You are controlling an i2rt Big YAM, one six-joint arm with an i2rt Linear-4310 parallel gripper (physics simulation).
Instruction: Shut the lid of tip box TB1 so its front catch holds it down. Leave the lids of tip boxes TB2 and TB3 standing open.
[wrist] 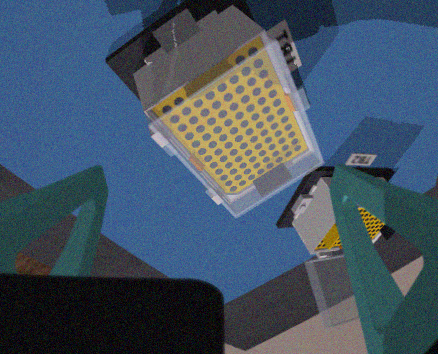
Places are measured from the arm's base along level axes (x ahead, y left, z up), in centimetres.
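Where they show: gripper, between the fingertips: [218, 177].
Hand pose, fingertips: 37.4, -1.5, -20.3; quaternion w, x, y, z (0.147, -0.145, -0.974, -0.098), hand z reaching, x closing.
Each offset is from my fingertips to the top centre of the thing, as dx, dy, dz. "pt": to the spot under its first point. Level surfaces: height alone.
Tip box TB1 @[-4.3, +5.3, -6.2] [200, 62], grey with a yellow tip rack, stands at top centre in the wrist view, its label @[pt -10.0, +4.1, -13.8] [288, 47] at its right. A grey tab @[pt -1.6, -1.3, -12.1] [176, 31] shows on its far wall. Its clear lid @[pt -7.6, +9.7, -6.3] [314, 161] overlaps most of the rack in this view, with a strip of rack uncovered along the far edge; its exact tilt is hard to tell. Tip box TB2 @[-15.4, +27.8, -7.4] [314, 216] is at lower right, its clear lid [330, 287] open, partly behind the right finger. TB3 does not show. My gripper [218, 177] is open and empty, its fingertips spread either side of TB1's near end.
Under the boxes is a blue mat @[dz -14.0] [135, 200] with a dark grey border [265, 315]. A pale surface shows at the bottom right and brown wood through the left finger. TB2's label @[pt -18.3, +23.1, -13.8] [361, 159] lies beyond its box. Dark shadows fall across the top.
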